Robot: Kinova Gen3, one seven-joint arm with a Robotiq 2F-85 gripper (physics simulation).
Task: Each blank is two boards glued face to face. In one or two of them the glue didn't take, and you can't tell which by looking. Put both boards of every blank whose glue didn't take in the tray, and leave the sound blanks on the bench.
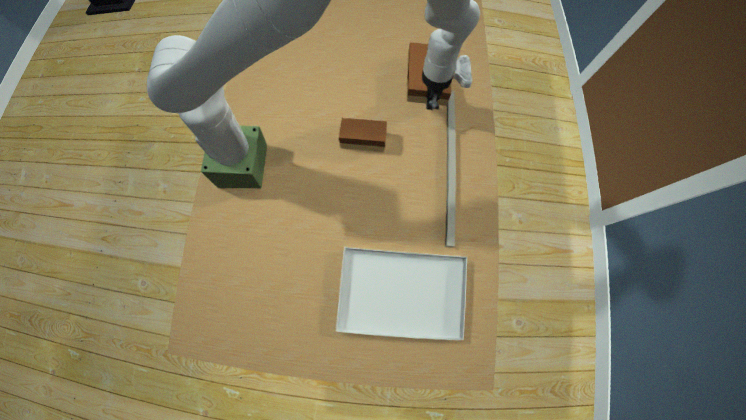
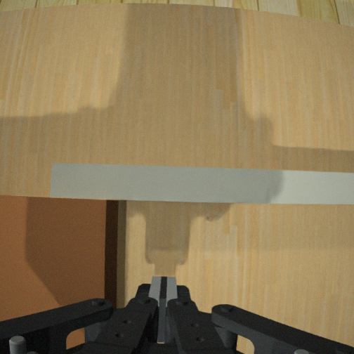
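Seen in the pictures: gripper, fingertip midpoint: (image 1: pixel 429 107); arm's base, origin of the base link: (image 1: pixel 230 148).
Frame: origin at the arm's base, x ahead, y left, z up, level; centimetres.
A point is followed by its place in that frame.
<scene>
A brown blank (image 1: pixel 362 131) @[x 31.7, y 9.4, z -5.3 cm] lies flat near the middle of the bench (image 1: pixel 250 271) @[x 6.3, y -28.4, z -11.3 cm]. Another brown piece, larger in outline (image 1: pixel 416 67) @[x 45.1, y 32.1, z -5.3 cm] (image 2: pixel 65 240), lies farther back on the right, against or very close to the pale strip; the arm hides part of it, and I cannot tell whether it is one blank or more. My gripper (image 1: pixel 432 106) @[x 49.8, y 21.4, z -9.7 cm] (image 2: pixel 163 292) is shut with nothing between the fingertips. It hangs above the bench just beside the near end of that larger piece. The white tray (image 1: pixel 401 294) @[x 44.6, y -30.3, z -11.1 cm] at the front right is empty. No glue seam can be judged.
A long pale grey strip (image 1: pixel 451 177) @[x 55.8, y 0.3, z -9.3 cm] (image 2: pixel 165 182) runs along the right side of the bench, from beside the larger brown piece toward the tray. A green block (image 1: pixel 237 178) @[x 1.9, y -6.4, z -3.7 cm] under the arm's base stands at the left edge. The arm's shadow crosses the bench.
</scene>
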